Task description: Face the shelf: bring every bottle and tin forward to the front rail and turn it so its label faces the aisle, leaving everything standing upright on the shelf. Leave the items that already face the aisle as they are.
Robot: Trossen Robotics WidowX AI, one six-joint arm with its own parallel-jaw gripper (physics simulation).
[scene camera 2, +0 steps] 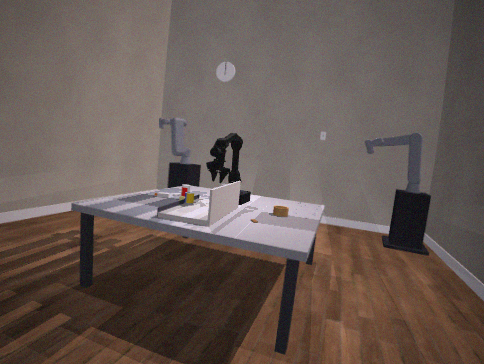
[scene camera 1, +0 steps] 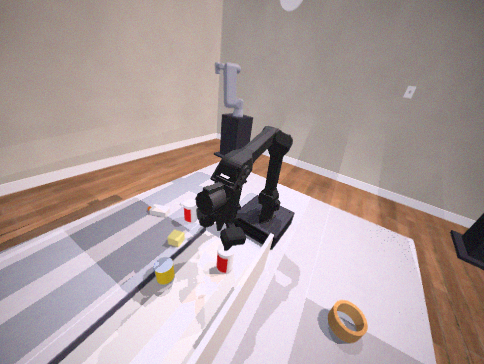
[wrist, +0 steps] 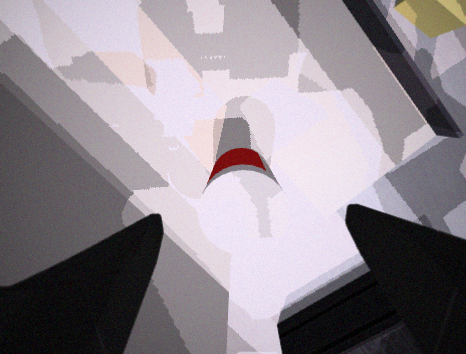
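Where they show: gripper, fingertip midpoint: [scene camera 2: 216, 182] [scene camera 1: 222, 240] [wrist: 253, 217]; arm's base at its link origin: [scene camera 1: 266, 215].
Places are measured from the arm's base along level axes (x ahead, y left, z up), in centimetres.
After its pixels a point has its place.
Note:
A white tin with a red label [scene camera 1: 224, 261] {x 32.5, y 4.8, z 2.2 cm} [wrist: 240, 200] {x 31.0, y 2.8, z 5.1 cm} stands upright on the shelf between the back panel [scene camera 1: 250, 272] {x 34.5, y 15.9, z 10.5 cm} [scene camera 2: 224, 206] {x 50.6, y 19.0, z -1.3 cm} and the dark front rail [scene camera 1: 115, 310] {x 61.5, y -7.9, z -4.0 cm} [wrist: 410, 75] {x 30.4, y -13.6, z -2.9 cm}. Its label faces the top of the wrist view, not squarely the rail. My gripper [scene camera 1: 225, 238] {x 31.3, y 2.0, z 9.0 cm} [scene camera 2: 219, 180] {x 31.3, y 2.0, z 9.0 cm} [wrist: 253, 217] {x 31.3, y 2.0, z 9.0 cm} is open and empty above this tin, which shows between its fingers. A yellow tin [scene camera 1: 164, 274] {x 47.9, y -5.0, z 1.1 cm} [scene camera 2: 190, 198] {x 48.6, y -5.4, z -0.9 cm} stands upright close to the rail. Another white tin with a red label [scene camera 1: 188, 213] {x 24.7, y -25.8, z -1.3 cm} [scene camera 2: 185, 190] {x 24.9, y -26.1, z -1.0 cm} stands beyond the rail. A white bottle [scene camera 1: 160, 211] {x 31.3, y -38.8, z -4.7 cm} lies on its side there.
A yellow block [scene camera 1: 176, 238] {x 35.5, y -18.7, z -3.6 cm} [wrist: 435, 17] {x 33.2, y -18.4, z -5.0 cm} lies beyond the rail. An orange ring [scene camera 1: 336, 325] {x 21.1, y 40.0, z -4.0 cm} [scene camera 2: 281, 212] {x 21.3, y 44.0, z -4.9 cm} and a small orange piece [scene camera 2: 254, 220] {x 47.5, y 36.6, z -6.6 cm} lie behind the back panel. The arm's black base [scene camera 1: 281, 226] {x 1.1, y 8.7, z 0.0 cm} is close to the shelf's far end.

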